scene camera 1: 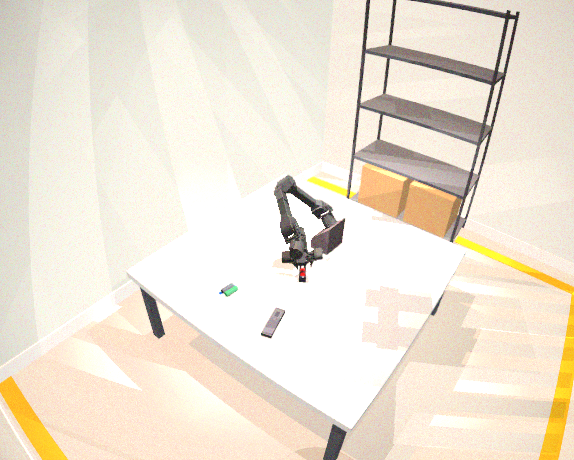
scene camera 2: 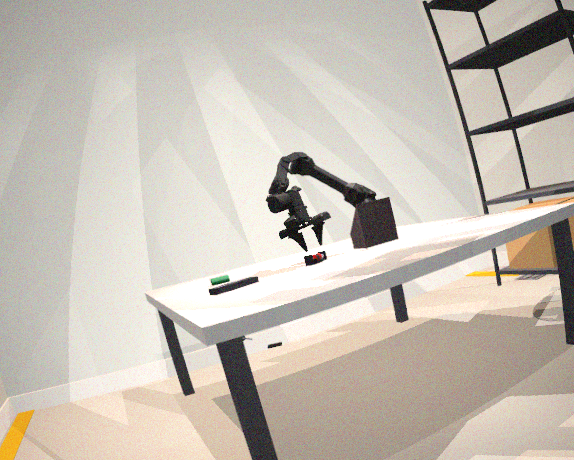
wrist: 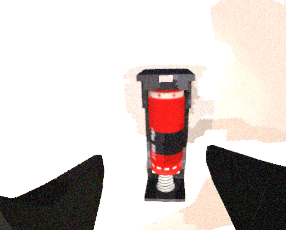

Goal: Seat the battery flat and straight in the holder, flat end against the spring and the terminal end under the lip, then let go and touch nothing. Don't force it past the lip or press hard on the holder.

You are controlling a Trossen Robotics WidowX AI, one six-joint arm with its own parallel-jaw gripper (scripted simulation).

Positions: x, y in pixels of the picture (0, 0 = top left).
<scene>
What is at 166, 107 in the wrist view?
A red battery.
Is my gripper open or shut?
Open.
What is my gripper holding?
Nothing.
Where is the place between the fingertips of my gripper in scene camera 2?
314, 248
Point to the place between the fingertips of my gripper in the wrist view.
155, 158
</scene>
